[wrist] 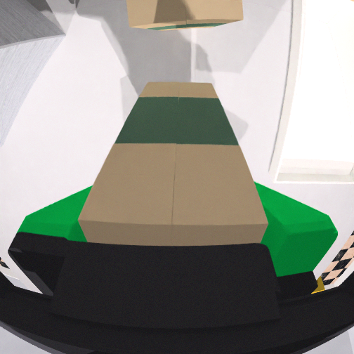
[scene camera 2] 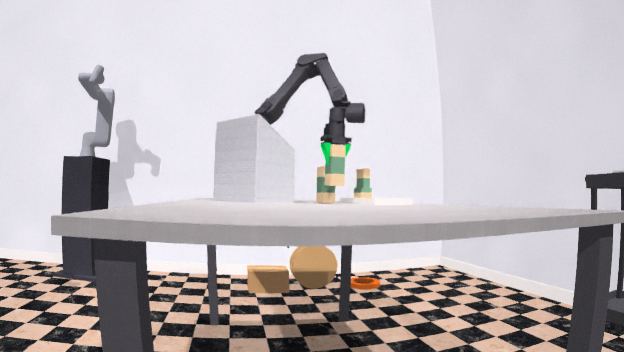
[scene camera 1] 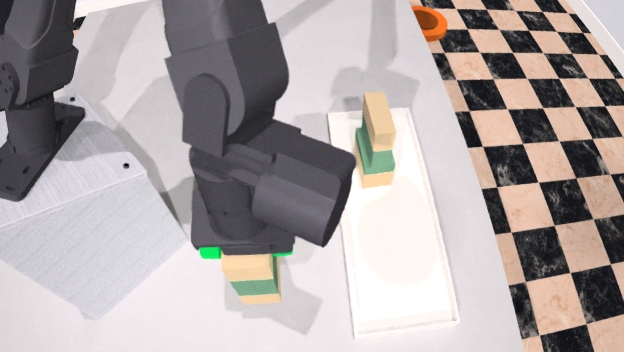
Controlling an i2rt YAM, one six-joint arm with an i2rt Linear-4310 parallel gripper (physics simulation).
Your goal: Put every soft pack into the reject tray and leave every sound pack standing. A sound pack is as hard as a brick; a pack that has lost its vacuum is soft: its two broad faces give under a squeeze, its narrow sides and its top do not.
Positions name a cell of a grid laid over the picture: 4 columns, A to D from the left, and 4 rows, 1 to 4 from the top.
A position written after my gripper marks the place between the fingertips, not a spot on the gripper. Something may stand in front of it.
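Observation:
From the scene camera I can see my gripper (scene camera 1: B3), a white reject tray (scene camera 1: C4), and then there's a pack (scene camera 1: C2) and another pack (scene camera 1: B4). The wrist gives me my gripper (wrist: B2) again, and the white reject tray (wrist: D2) along with it.

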